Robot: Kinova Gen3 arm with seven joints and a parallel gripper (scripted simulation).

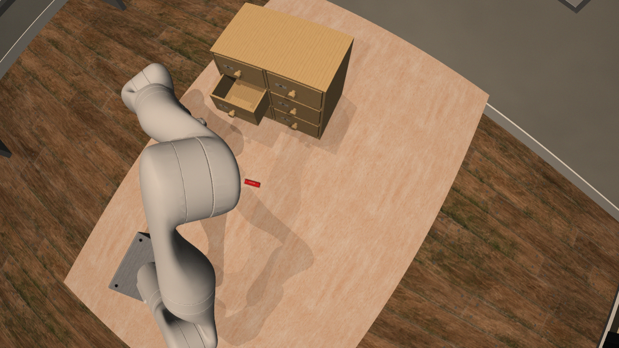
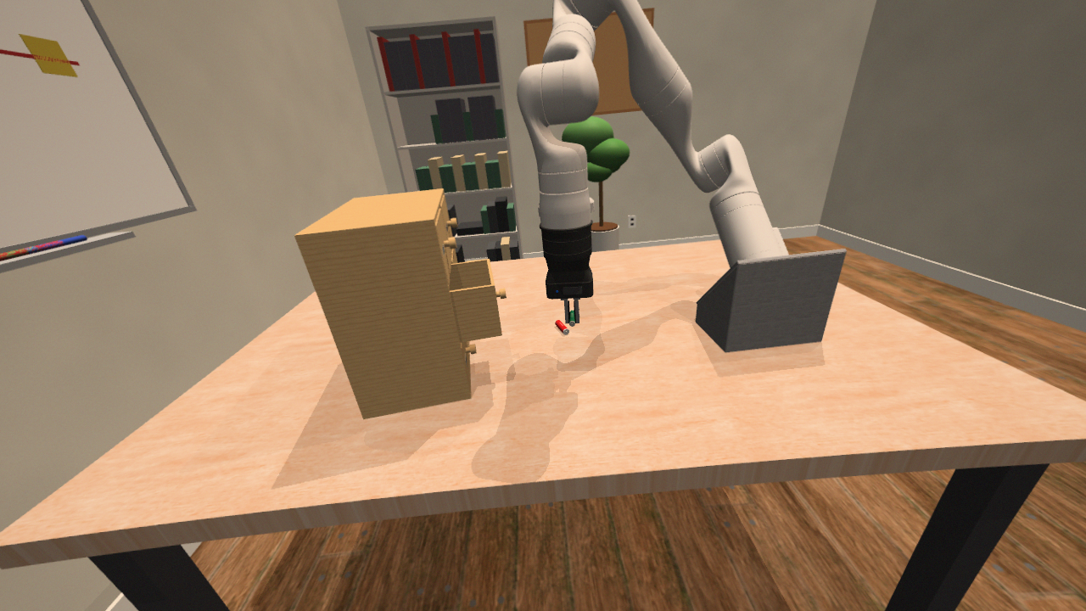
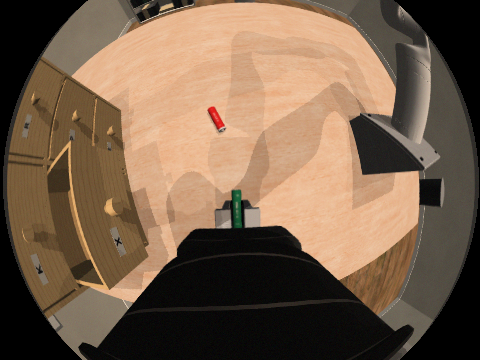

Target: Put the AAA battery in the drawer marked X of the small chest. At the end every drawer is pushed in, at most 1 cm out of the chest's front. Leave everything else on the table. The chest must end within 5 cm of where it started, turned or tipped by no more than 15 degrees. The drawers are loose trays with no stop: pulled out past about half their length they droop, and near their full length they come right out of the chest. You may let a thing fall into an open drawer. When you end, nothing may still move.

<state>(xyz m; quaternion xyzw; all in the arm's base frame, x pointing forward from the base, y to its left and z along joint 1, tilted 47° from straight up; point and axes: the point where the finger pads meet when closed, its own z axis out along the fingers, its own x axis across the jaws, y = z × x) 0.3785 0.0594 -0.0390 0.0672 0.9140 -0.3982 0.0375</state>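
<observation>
Now: hand 15 cm to the left of the red battery, 11 cm above it and 1 cm short of it. Also, from my hand: green AAA battery 1 cm below.
</observation>
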